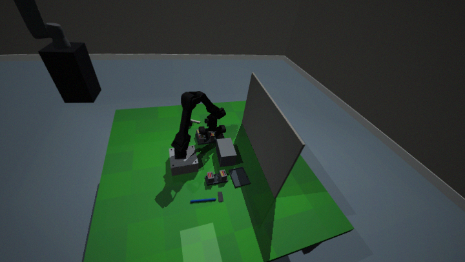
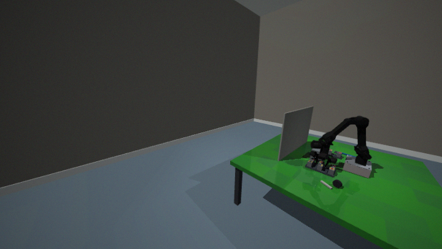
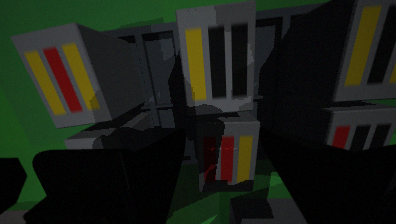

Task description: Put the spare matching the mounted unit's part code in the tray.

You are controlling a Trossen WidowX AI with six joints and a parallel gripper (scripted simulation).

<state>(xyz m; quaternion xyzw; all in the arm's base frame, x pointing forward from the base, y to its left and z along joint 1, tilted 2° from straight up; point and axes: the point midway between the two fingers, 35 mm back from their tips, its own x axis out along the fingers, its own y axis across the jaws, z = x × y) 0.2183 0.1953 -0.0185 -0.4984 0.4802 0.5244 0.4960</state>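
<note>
Now: the grey spare 20 mm above my gripper tip. Round my gripper tip: grey mounted unit: 160 mm to the right, 70 mm ahead, 30 mm above; rack: 340 mm to the right, 10 mm below, 10 mm behind; dark round thing: 180 mm to the left, 160 mm behind, 10 mm above.
</note>
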